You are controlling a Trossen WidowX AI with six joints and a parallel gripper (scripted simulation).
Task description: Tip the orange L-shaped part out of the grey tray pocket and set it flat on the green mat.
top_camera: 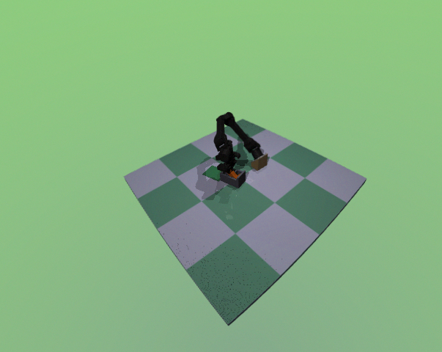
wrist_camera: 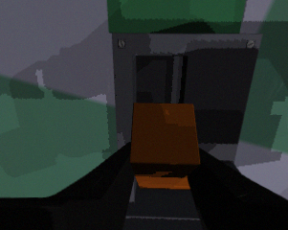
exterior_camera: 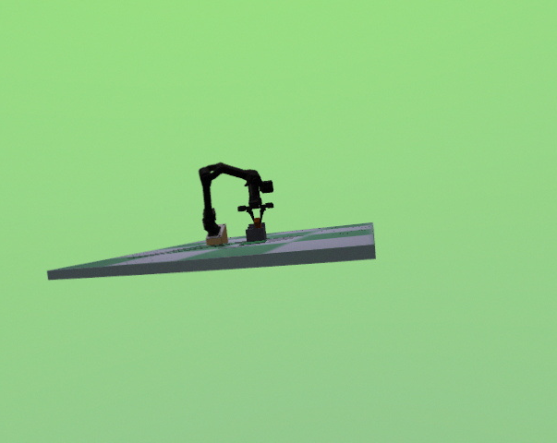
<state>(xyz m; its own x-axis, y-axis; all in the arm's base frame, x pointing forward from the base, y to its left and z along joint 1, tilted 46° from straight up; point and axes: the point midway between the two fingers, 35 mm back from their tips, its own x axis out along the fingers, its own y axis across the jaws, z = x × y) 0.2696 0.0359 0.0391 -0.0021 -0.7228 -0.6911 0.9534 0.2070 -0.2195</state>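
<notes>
Right now the green mat is 30 mm ahead of my gripper tip, 140 mm to the right of it and 100 mm below it. The rest, counted from my gripper tip: orange L-shaped part (20 mm behind, 30 mm to the left, 30 mm below).
</notes>
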